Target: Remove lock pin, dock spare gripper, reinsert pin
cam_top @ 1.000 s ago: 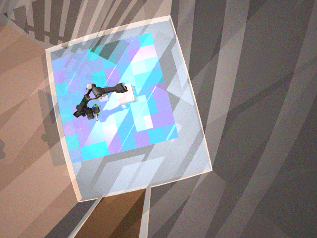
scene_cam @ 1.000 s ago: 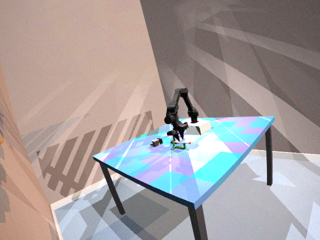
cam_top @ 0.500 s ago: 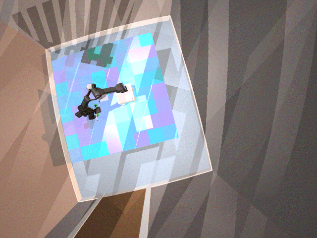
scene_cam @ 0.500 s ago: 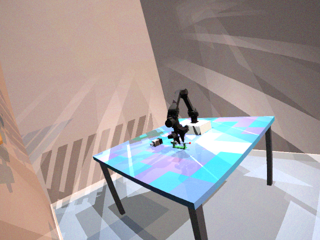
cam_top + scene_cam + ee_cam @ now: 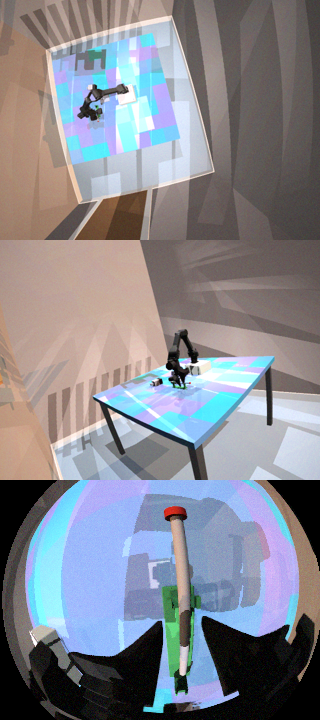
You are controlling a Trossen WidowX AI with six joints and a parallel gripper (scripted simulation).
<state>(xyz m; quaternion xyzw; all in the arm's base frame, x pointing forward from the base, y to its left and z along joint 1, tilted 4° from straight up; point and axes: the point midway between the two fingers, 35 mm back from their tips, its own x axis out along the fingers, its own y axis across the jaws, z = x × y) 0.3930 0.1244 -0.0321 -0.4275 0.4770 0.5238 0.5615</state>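
Right now the green mount is 40 mm to the right of my gripper tip. Round my gripper tip: grey mount (120 mm behind, 140 mm to the right, 30 mm above); then spare gripper (20 mm behind, 320 mm to the right).
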